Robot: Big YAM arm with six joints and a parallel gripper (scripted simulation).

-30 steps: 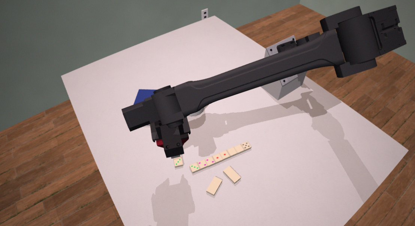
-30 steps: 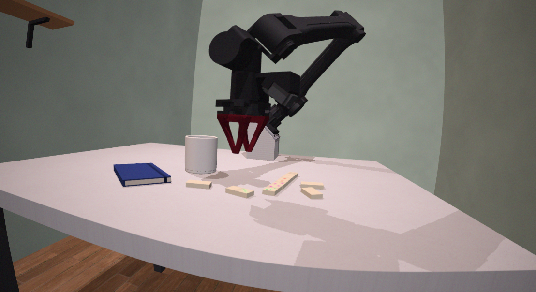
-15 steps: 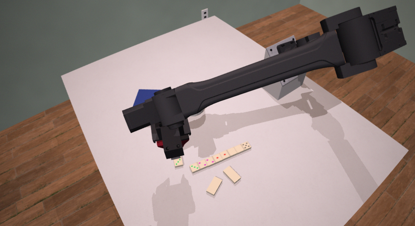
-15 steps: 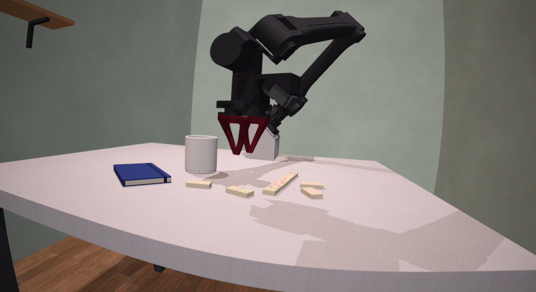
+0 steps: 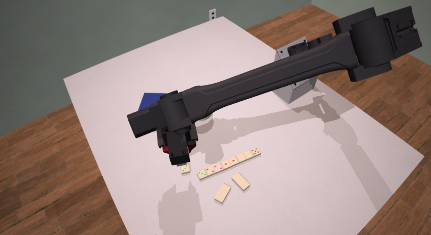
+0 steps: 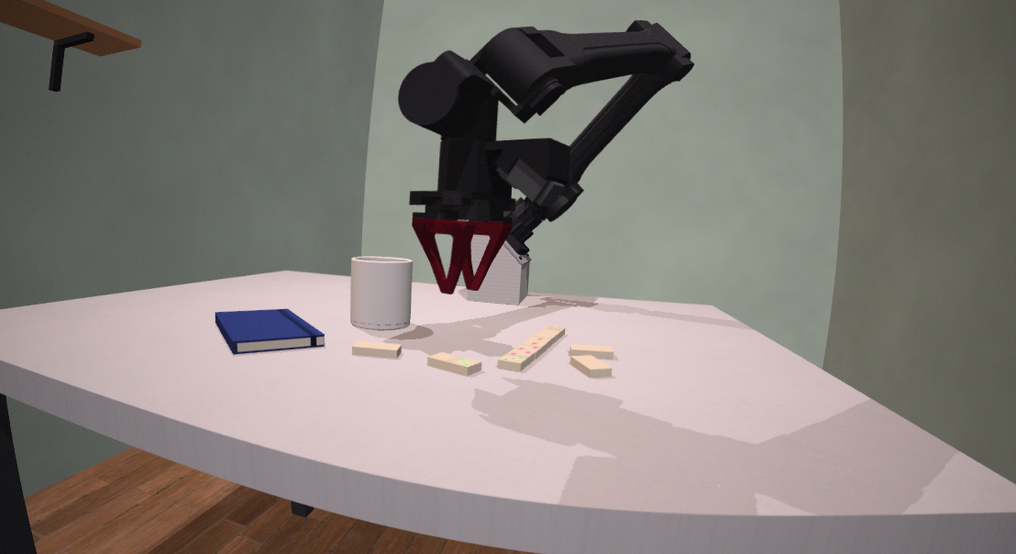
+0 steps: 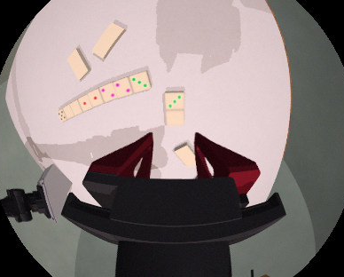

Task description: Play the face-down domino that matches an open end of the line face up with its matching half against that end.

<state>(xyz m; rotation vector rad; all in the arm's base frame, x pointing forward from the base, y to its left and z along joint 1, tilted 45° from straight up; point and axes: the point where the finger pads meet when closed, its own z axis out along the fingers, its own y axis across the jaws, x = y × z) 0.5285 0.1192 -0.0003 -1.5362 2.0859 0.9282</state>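
My gripper is now 9 cm above the domino. From my hand the other things lie so: white mug: 16 cm behind, 18 cm to the right, 5 cm below; blue notebook: 27 cm to the right, 8 cm below.
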